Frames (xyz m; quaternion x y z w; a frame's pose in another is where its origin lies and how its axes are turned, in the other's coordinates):
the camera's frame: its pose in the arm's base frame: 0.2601 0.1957 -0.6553 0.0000 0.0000 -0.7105 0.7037
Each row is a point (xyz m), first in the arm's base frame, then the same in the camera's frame.
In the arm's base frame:
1: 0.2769 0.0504 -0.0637
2: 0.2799 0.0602 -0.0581
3: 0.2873 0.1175 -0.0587
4: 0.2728 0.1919 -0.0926
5: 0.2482 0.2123 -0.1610
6: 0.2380 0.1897 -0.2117
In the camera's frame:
1: 0.1451 0.0182 0.5916
2: 0.1353 0.0211 0.5972
3: 0.0779 0.0280 0.5966
4: 0.0037 0.0127 0.5627
5: -0.0165 -0.0121 0.4943
6: 0.0062 -0.0220 0.4436

